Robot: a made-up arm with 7 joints. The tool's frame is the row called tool. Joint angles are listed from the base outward. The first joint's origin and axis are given. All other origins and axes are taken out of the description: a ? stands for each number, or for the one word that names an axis. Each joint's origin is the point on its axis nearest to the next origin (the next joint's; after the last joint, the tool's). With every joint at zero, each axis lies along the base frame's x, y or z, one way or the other. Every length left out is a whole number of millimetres.
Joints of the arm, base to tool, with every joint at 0 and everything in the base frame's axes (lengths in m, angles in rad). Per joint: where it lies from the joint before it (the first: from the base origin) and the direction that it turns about. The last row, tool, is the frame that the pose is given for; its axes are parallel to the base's.
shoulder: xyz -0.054 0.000 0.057 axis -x
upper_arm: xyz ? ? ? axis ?
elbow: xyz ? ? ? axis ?
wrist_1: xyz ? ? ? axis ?
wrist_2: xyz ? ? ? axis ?
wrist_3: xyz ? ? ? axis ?
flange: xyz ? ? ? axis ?
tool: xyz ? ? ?
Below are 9 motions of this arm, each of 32 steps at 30 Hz.
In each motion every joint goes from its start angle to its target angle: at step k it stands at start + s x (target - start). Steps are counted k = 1, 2, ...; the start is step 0. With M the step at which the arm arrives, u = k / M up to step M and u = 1 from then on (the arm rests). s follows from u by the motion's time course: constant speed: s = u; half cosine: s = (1 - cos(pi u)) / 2; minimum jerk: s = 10 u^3 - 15 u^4 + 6 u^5.
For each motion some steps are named. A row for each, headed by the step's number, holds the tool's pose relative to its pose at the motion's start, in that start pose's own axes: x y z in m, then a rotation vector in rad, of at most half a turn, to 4 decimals.
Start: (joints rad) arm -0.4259 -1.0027 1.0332 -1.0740 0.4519 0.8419 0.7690
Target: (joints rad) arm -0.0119 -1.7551 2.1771 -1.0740 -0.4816 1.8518 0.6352
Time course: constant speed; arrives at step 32
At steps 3, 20, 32:
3: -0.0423 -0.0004 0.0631 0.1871 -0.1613 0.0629
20: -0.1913 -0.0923 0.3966 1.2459 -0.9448 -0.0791
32: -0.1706 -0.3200 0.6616 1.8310 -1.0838 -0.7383

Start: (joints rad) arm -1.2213 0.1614 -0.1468 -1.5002 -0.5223 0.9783 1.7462
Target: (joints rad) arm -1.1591 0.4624 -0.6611 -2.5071 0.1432 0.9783 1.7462
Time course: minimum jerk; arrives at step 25
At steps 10, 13, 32:
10: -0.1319 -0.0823 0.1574 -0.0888 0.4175 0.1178
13: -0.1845 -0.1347 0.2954 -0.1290 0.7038 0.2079
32: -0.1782 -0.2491 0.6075 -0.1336 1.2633 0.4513

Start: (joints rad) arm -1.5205 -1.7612 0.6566 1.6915 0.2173 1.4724 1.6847
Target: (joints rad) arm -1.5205 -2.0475 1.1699 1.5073 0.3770 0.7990 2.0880
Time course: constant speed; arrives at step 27
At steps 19, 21, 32:
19: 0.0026 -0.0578 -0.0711 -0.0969 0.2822 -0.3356
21: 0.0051 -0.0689 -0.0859 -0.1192 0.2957 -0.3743
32: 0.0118 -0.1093 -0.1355 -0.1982 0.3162 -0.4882

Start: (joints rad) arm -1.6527 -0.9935 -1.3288 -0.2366 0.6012 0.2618 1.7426
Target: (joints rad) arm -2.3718 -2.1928 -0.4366 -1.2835 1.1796 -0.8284 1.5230
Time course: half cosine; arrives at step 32
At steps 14, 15, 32:
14: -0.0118 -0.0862 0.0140 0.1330 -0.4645 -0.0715
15: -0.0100 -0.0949 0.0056 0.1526 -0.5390 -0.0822
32: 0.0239 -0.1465 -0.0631 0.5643 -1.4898 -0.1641

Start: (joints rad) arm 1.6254 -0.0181 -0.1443 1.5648 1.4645 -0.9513 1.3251
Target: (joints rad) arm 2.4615 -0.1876 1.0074 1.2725 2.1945 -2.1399 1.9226
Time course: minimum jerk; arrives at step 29
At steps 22, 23, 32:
22: 0.5868 0.1725 0.1198 -0.0004 -2.0008 -1.3696
23: 0.5844 0.1808 0.1296 -0.0148 -2.0936 -1.3592
32: 0.5787 0.2029 0.1452 -0.0489 -2.2820 -1.3176

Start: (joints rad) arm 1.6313 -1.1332 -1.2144 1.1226 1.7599 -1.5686 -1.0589
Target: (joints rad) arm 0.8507 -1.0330 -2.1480 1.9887 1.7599 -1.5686 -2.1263
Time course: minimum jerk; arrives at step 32
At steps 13, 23, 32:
13: -0.0319 -0.2558 -0.4346 -0.7617 -0.4607 0.2630
23: 0.5093 -0.7109 -0.5345 -1.6931 -1.6041 0.1246
32: 0.6504 -0.7340 -0.4186 -1.7980 -1.9595 -0.0629

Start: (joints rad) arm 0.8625 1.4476 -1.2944 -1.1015 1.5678 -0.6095 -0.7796
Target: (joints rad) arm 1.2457 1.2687 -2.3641 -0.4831 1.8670 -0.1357 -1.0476
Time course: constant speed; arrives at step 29
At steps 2, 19, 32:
2: -0.0015 0.0003 -0.0337 -0.1249 0.0364 -0.0022
19: -0.1225 -0.2346 -0.1877 -1.1052 0.2552 0.2842
32: -0.1575 -0.4611 -0.0814 -1.5113 0.3033 0.7016

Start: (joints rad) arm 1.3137 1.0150 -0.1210 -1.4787 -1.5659 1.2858 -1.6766
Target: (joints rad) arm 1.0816 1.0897 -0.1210 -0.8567 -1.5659 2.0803 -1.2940
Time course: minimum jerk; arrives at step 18
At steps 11, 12, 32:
11: 0.3025 0.1808 0.0434 -0.2429 0.1463 -0.5708
12: 0.3414 0.1950 0.0337 -0.2832 0.1361 -0.6339
32: 0.4289 0.2203 0.0019 -0.3851 0.0868 -0.7675

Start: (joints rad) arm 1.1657 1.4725 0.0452 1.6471 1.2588 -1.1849 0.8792
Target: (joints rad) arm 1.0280 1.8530 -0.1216 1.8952 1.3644 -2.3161 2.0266
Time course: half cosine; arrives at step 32
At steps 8, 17, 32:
8: 0.0634 0.0020 0.0744 0.0792 0.1210 -0.1468
17: 0.2971 -0.0501 0.2036 0.2624 0.2446 -0.6651
32: 0.5015 -0.2232 0.2907 0.3679 -0.0373 -1.2731

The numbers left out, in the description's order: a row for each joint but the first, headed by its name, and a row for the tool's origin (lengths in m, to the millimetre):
upper_arm: xyz 0.000 0.117 -0.033, axis +y
elbow: xyz -0.111 0.000 0.402, axis +z
wrist_1: xyz -0.004 0.101 0.000, axis +y
wrist_2: xyz -0.182 0.000 0.054, axis -x
wrist_3: xyz 0.000 0.102 -0.053, axis -y
flange: xyz -0.258 0.000 0.070, axis +x
tool: xyz 0.000 0.361 0.018

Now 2 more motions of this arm.
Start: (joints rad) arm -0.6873 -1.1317 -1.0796 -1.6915 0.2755 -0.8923 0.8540
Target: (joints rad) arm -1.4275 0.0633 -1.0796 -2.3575 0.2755 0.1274 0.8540
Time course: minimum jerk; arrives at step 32
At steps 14, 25, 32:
14: -0.0801 -0.1605 -0.3218 -0.3529 -0.0894 0.4128
25: -0.1675 -0.5566 -0.4152 -0.4183 0.1155 0.9757
32: -0.1782 -0.6047 -0.4052 -0.3805 0.1508 1.0330

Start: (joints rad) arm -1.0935 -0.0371 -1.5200 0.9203 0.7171 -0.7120 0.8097
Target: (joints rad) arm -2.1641 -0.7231 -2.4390 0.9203 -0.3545 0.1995 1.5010
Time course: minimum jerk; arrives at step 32
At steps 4, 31, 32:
4: -0.0113 -0.0090 0.0299 0.0320 0.0219 0.0233
31: 0.7059 -0.8578 0.9066 2.4005 0.5132 -0.9286
32: 0.7060 -0.8580 0.9066 2.4009 0.5126 -0.9296

